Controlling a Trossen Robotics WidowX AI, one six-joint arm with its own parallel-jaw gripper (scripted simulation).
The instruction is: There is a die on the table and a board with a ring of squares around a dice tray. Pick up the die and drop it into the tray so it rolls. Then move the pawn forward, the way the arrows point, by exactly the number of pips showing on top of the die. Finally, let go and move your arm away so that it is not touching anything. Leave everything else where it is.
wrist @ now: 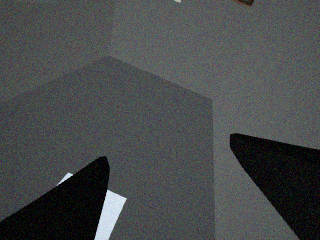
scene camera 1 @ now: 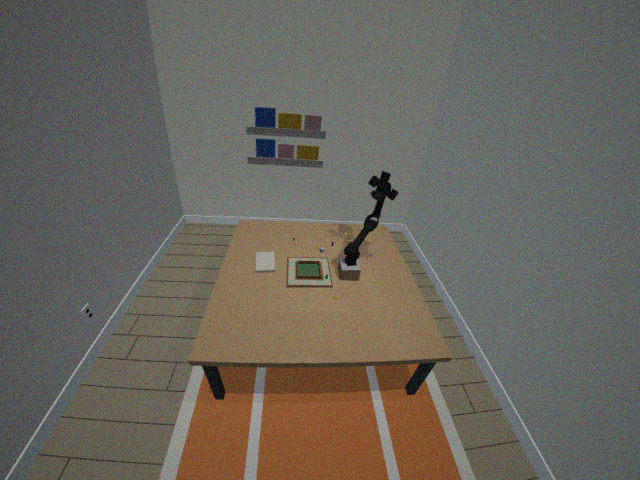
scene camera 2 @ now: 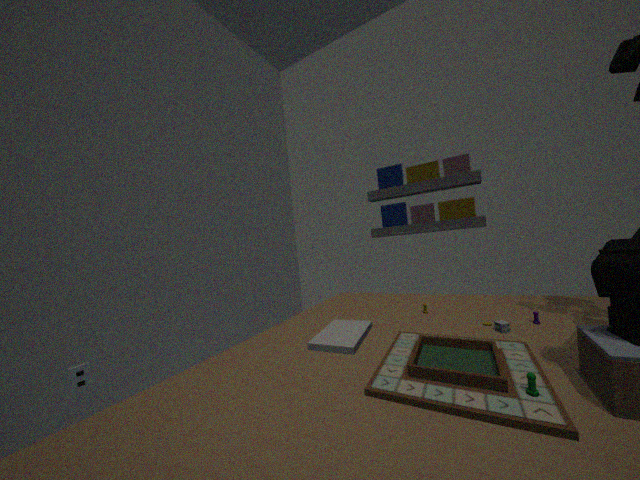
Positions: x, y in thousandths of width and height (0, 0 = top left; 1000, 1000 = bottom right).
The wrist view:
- my gripper: 530, 631
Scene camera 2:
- flat white pad: 534, 701
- green tray floor: 749, 753
